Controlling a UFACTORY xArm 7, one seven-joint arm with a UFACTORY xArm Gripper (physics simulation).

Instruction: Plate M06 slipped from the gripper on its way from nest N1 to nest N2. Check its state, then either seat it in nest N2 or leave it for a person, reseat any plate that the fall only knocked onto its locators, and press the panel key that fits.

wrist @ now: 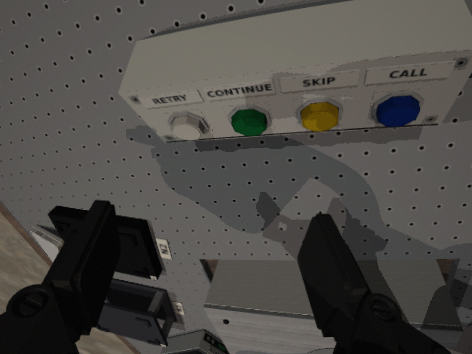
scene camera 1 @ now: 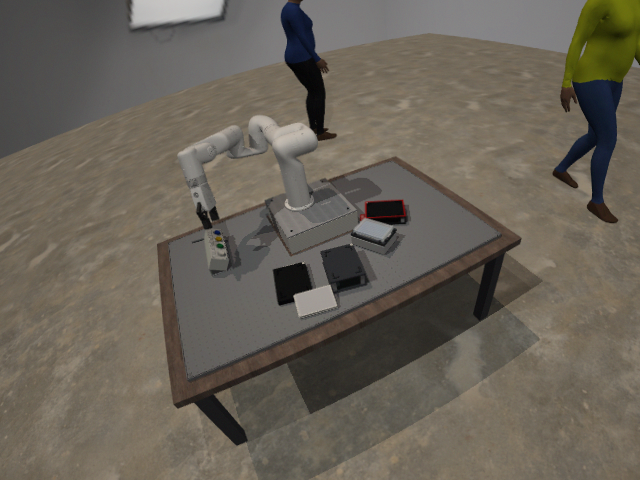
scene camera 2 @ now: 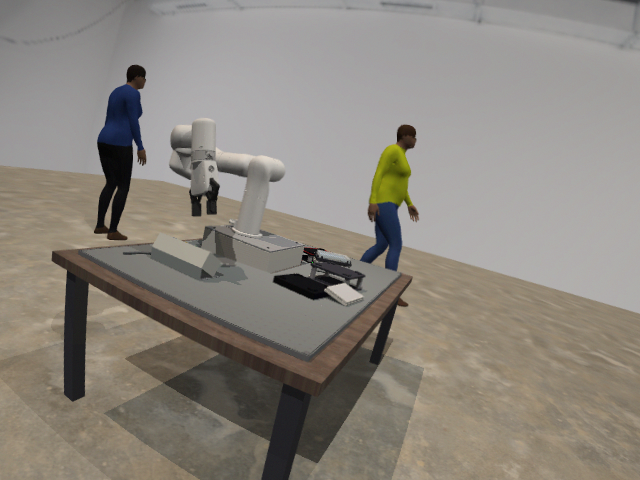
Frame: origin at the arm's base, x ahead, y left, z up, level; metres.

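Seen in the pictures: gripper, between the fingertips: (wrist: 214, 231) (scene camera 1: 212, 224) (scene camera 2: 204, 215); arm's base, origin of its link: (scene camera 1: 299, 202) (scene camera 2: 246, 233).
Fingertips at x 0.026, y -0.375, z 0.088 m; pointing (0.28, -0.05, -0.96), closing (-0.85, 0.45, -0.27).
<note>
Offsets run from my fingertips to a thing's middle.
My gripper (scene camera 1: 210, 222) (scene camera 2: 204, 213) (wrist: 214, 231) is open and empty, above the table near the blue-key end of the panel {dy -0.024, dx -0.027, dz -0.128 m} (scene camera 1: 215, 255) (scene camera 2: 180, 255) (wrist: 300, 52). In the wrist view the keys are white RETRY {dy -0.011, dx +0.051, dz -0.101 m} (wrist: 186, 126), green CONTINUE {dy -0.003, dx +0.002, dz -0.101 m} (wrist: 249, 122), yellow SKIP {dy +0.005, dx -0.048, dz -0.101 m} (wrist: 320, 116) and blue CALL {dy +0.013, dx -0.097, dz -0.101 m} (wrist: 398, 111). A white plate {dy +0.182, dx +0.443, dz -0.152 m} (scene camera 1: 315, 301) (scene camera 2: 344, 293) (wrist: 46, 243) lies outside black nest N2 {dy +0.160, dx +0.312, dz -0.156 m} (scene camera 1: 291, 283) (scene camera 2: 298, 284), against its corner; whether its edge rests on the nest is unclear. Dark nest N1 {dy +0.332, dx +0.376, dz -0.138 m} (scene camera 1: 342, 262) (scene camera 2: 338, 270) stands beside N2. The plate's label is unreadable.
A grey device with a clear-topped plate {dy +0.516, dx +0.308, dz -0.102 m} (scene camera 1: 374, 229) (scene camera 2: 332, 256) and a red-framed black unit {dy +0.653, dx +0.202, dz -0.147 m} (scene camera 1: 385, 209) stand beyond N1. The robot's base box (scene camera 1: 323, 225) (scene camera 2: 273, 255) is at the table's back. Two people, in blue (scene camera 1: 298, 33) (scene camera 2: 122, 116) and yellow-green (scene camera 1: 602, 43) (scene camera 2: 391, 175), are beyond the table.
</note>
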